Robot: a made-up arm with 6 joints. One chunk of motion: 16 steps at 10 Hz.
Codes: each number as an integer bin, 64 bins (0 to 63) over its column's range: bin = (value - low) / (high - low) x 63, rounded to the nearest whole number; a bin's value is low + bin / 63 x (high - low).
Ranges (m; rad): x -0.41..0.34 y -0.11..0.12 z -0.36..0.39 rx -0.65..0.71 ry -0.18..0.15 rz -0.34..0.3
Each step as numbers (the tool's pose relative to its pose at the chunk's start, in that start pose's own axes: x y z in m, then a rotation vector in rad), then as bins.
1 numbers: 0.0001 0.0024 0.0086 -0.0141 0.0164 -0.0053
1 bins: 34 31 31 29 37 33
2 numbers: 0.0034 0.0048 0.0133 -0.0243 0.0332 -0.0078
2 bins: 35 31 31 29 41 33
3 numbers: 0.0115 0.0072 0.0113 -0.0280 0.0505 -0.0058
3 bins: 35 32 31 29 44 33
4 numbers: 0.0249 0.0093 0.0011 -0.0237 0.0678 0.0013
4 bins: 37 33 30 29 47 34
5 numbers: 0.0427 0.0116 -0.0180 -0.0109 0.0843 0.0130
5 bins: 38 33 29 30 50 35
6 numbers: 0.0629 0.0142 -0.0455 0.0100 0.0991 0.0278
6 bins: 40 34 26 31 53 36
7 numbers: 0.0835 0.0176 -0.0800 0.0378 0.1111 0.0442
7 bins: 41 35 24 32 56 38
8 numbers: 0.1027 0.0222 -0.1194 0.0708 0.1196 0.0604
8 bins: 43 36 20 33 57 39
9 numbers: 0.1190 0.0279 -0.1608 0.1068 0.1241 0.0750
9 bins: 44 38 17 35 58 41
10 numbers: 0.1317 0.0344 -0.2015 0.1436 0.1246 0.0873
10 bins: 46 40 13 37 58 42
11 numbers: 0.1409 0.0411 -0.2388 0.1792 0.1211 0.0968
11 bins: 46 41 10 38 57 43
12 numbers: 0.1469 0.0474 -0.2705 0.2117 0.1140 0.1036
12 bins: 47 43 8 40 56 44
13 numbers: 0.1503 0.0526 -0.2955 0.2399 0.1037 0.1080
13 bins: 47 45 5 41 54 44
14 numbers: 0.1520 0.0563 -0.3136 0.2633 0.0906 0.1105
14 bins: 47 46 4 42 52 44
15 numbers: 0.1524 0.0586 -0.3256 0.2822 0.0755 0.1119
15 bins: 47 46 3 43 49 44
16 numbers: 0.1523 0.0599 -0.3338 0.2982 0.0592 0.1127
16 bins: 47 47 2 44 46 45
